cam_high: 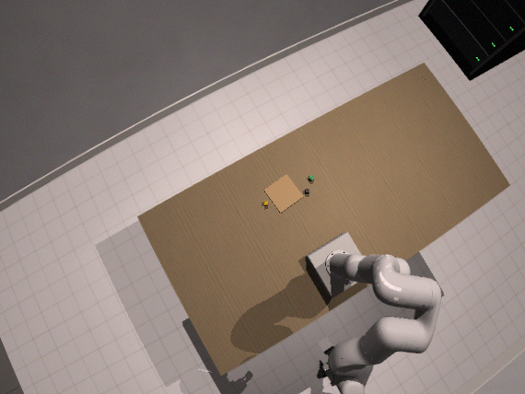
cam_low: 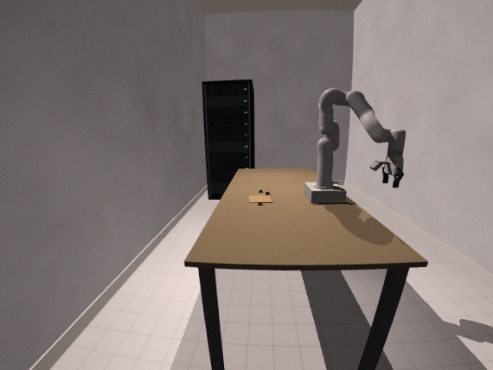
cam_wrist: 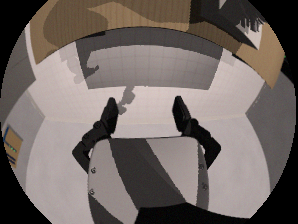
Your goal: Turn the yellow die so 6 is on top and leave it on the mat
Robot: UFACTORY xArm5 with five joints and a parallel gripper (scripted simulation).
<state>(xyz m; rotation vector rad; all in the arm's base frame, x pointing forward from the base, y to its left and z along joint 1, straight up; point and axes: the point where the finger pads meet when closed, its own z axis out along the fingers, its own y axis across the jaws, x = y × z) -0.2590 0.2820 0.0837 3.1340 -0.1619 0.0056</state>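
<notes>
The yellow die lies 69 cm ahead of my hand, 20 cm to the right of it and 15 cm below it. From my hand the other things lie so: green die (65 cm ahead, 45 cm to the right, 15 cm below); then black die (61 cm ahead, 40 cm to the right, 15 cm below); then tan mat (67 cm ahead, 30 cm to the right, 16 cm below).
</notes>
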